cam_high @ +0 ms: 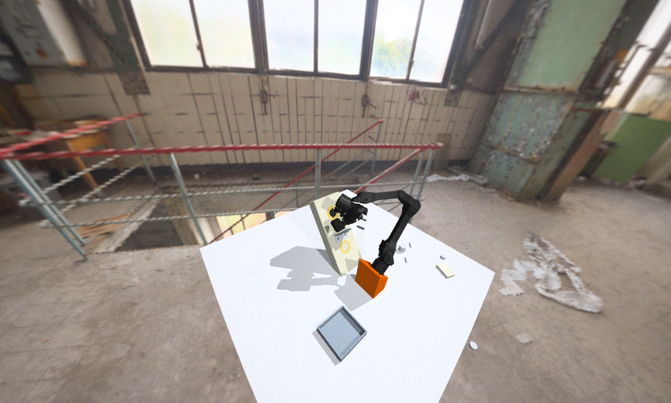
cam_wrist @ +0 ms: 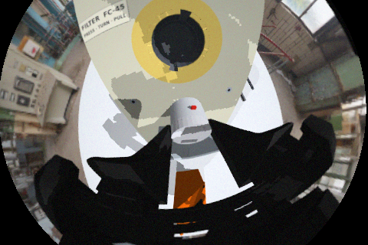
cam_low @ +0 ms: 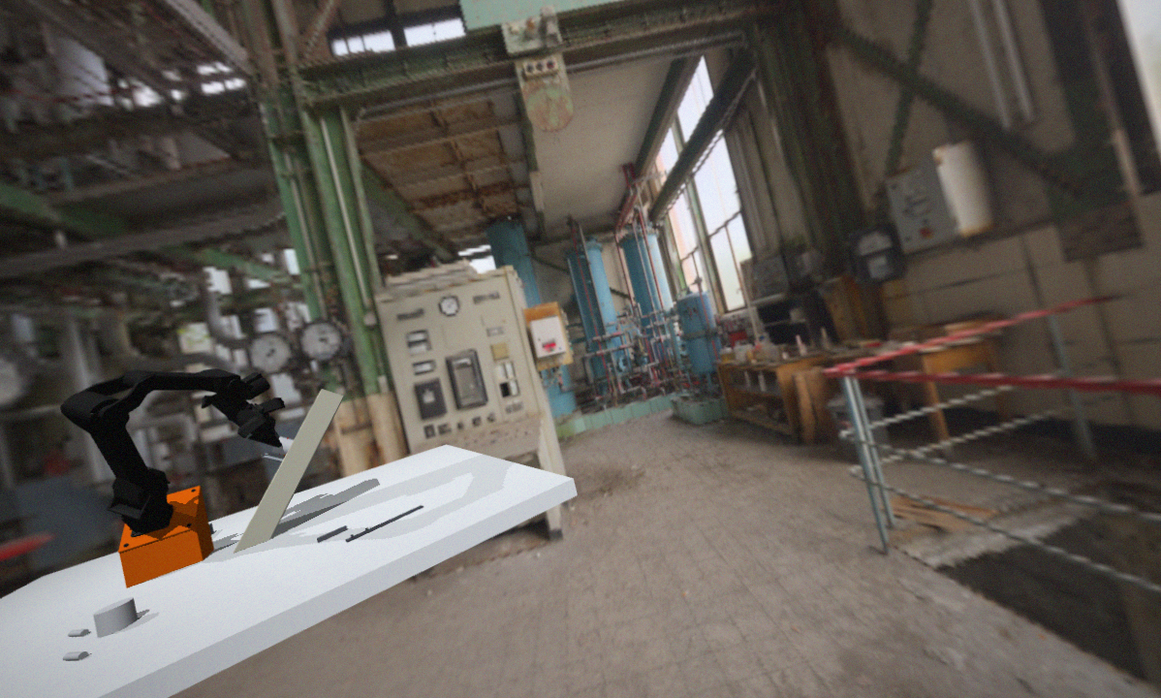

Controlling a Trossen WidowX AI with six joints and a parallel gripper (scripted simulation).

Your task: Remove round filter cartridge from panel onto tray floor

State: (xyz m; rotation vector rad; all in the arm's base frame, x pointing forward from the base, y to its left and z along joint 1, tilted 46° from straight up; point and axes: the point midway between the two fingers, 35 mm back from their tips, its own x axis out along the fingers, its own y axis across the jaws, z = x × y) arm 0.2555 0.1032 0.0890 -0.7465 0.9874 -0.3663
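Right now my gripper tip is 350 mm past the grey tray, 270 mm to the right of it and 220 mm above it. The rest, counted from my gripper tip: cream block 480 mm behind, 430 mm to the right, 220 mm below.
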